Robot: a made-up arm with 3 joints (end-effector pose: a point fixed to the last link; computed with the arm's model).
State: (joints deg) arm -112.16 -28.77 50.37
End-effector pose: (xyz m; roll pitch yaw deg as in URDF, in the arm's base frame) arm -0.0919 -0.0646 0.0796 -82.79 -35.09 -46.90
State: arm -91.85 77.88 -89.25
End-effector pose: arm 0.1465 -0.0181 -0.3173 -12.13 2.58 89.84
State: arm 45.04 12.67 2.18
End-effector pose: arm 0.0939 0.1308 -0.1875 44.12 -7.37 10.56
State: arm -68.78 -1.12 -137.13
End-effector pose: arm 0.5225 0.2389 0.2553 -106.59 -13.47 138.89
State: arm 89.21 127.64 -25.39
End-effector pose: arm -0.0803 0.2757 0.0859 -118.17 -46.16 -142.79
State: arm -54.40 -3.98 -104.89
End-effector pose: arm 0.5822 0.0053 0.2145 -104.13 -33.23 107.85
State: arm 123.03 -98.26 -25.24
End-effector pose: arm 0.0688 0.4090 -0.0649 -139.14 79.39 134.89
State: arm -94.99 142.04 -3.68
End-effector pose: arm -0.0013 -0.2661 0.1801 93.46 38.10 179.23
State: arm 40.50 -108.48 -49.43
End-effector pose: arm -0.0141 -0.2105 -0.4029 -12.07 -10.20 -102.09
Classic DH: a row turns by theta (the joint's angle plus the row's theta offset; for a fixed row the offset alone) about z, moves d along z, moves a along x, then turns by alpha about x. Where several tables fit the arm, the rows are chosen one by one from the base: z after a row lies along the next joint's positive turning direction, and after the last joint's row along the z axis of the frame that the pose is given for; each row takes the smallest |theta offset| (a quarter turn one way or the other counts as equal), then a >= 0, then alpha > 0; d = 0 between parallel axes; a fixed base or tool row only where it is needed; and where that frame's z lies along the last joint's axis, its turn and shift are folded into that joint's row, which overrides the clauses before.
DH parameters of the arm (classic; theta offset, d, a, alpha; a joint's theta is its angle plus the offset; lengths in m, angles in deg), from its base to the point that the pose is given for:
base (fixed): 90 0.0588 0 90
joint 1: 0 0.0701 -0.1168 -90
joint 2: -90 0.0917 0.1375 -90
joint 3: 0 0.0289 -0.0929 90
tool (fixed): 0 -0.3621 0 0

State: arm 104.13 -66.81 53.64
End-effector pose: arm 0.0143 0.0255 0.1548 156.12 19.38 75.67
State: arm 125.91 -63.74 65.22
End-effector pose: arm -0.0058 -0.0797 0.1275 158.40 -13.18 79.02
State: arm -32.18 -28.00 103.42
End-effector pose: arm -0.0869 0.1412 0.2843 -84.32 61.80 -115.70
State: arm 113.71 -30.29 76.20
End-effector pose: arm -0.1194 -0.0985 0.0454 124.55 -16.28 77.61
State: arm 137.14 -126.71 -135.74
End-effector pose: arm -0.1798 0.1720 -0.4913 -24.18 6.95 -64.45
